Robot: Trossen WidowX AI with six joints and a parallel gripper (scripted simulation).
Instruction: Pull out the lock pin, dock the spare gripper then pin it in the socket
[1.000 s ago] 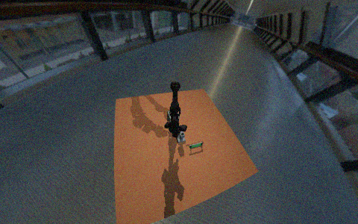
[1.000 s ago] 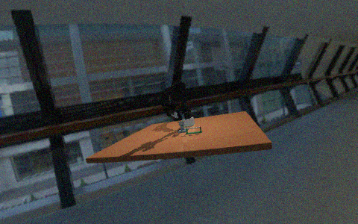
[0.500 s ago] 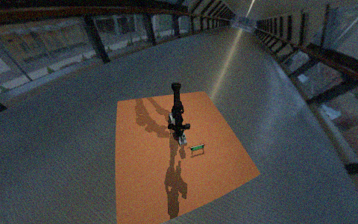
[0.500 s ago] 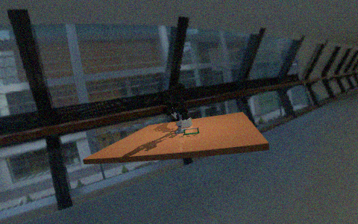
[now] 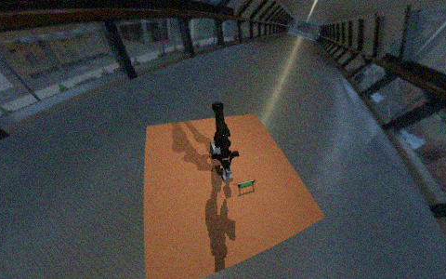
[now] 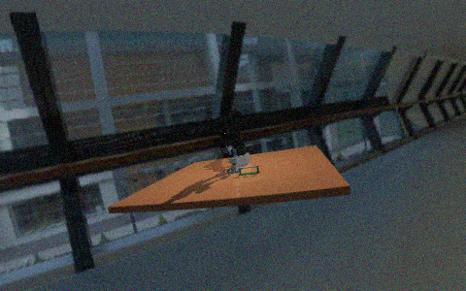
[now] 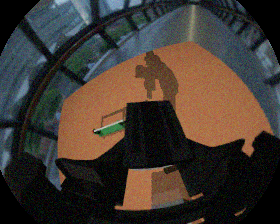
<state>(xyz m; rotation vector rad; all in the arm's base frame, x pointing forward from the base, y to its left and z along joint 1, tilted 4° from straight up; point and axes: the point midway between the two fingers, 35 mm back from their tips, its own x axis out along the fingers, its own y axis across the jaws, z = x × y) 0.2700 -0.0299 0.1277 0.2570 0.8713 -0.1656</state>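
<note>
Right now my gripper tip is 100 mm short of the green pin cradle, 170 mm to the right of it and 160 mm above it. From my gripper tip the other things lie so: grey mount (20 mm behind, 40 mm to the left, 140 mm below); then spare gripper (20 mm behind, 10 mm to the left, 10 mm below).
</note>
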